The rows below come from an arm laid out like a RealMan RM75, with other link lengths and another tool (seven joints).
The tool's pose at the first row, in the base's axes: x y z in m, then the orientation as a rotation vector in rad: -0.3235, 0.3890, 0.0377, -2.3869, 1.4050, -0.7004
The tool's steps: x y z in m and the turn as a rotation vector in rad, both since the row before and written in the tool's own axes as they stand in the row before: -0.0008, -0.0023, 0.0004, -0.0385, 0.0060, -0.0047; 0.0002, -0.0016, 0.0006, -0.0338, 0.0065, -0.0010; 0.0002, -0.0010, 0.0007, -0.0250, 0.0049, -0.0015; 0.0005, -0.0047, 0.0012, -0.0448, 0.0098, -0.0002; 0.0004, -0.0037, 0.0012, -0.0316, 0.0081, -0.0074; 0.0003, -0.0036, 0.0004, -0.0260, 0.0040, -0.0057; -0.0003, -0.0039, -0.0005, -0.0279, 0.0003, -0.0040; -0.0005, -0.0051, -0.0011, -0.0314, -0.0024, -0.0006; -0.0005, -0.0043, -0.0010, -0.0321, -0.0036, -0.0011; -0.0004, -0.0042, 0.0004, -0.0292, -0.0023, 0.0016; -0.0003, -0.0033, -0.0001, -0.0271, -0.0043, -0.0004; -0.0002, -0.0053, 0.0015, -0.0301, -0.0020, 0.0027; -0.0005, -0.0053, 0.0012, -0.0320, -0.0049, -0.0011; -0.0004, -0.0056, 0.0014, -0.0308, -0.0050, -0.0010
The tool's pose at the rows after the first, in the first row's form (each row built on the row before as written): -0.3219, 0.3908, 0.0382, -2.4200, 1.4283, -0.6883; -0.3203, 0.3914, 0.0384, -2.4463, 1.4528, -0.6782; -0.3191, 0.3917, 0.0383, -2.4663, 1.4701, -0.6708; -0.3147, 0.3935, 0.0392, -2.4998, 1.5045, -0.6580; -0.3110, 0.3948, 0.0395, -2.5301, 1.5209, -0.6513; -0.3078, 0.3963, 0.0404, -2.5545, 1.5339, -0.6419; -0.3049, 0.3985, 0.0419, -2.5784, 1.5491, -0.6258; -0.3013, 0.4016, 0.0441, -2.6013, 1.5701, -0.6030; -0.2982, 0.4043, 0.0459, -2.6248, 1.5906, -0.5777; -0.2947, 0.4066, 0.0463, 2.6360, -1.6081, 0.5538; -0.2920, 0.4084, 0.0469, 2.6200, -1.6044, 0.5229; -0.2871, 0.4108, 0.0462, 2.5980, -1.6037, 0.4924; -0.2824, 0.4134, 0.0456, 2.5789, -1.5980, 0.4568; -0.2773, 0.4160, 0.0447, 2.5604, -1.5924, 0.4226
